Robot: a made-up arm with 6 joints.
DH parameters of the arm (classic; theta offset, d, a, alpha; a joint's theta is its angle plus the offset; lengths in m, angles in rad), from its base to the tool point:
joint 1: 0 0.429 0 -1.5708
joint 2: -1.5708 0 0.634 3.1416
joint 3: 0 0 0 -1.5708
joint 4: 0 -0.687 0 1.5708
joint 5: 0 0.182 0 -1.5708
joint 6: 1.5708 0 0 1.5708
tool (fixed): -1.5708 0 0 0
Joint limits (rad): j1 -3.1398..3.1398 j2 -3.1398..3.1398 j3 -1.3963..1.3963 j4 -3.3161..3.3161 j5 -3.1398..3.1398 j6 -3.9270..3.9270
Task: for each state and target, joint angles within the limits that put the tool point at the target. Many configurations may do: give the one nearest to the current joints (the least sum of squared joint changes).
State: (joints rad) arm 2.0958 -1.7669 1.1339 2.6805 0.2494 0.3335
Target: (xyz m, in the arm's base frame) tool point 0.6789 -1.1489 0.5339
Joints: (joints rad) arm 2.2028 -1.5156 1.3439 2.3742 0.2494 0.3335
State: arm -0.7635 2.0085 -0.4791 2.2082 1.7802 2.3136
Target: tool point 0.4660 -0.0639 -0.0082
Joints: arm -0.4251 1.1688 -0.7706 2.3980 1.7802 2.3136
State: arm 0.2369 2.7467 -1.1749 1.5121 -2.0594 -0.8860
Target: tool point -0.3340 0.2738 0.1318
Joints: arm -0.5752 2.7984 -1.0300 1.8378 -2.0594 -0.8860
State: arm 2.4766 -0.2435 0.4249 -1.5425 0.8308 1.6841
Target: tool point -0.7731 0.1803 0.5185
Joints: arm 2.8988 0.4443 -0.0445 -1.6305 0.8308 1.6841
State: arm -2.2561 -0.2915 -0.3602 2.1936 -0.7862 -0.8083
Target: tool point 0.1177 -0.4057 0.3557
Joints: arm -1.6319 0.3402 -1.1237 2.4679 -0.7862 -0.8083
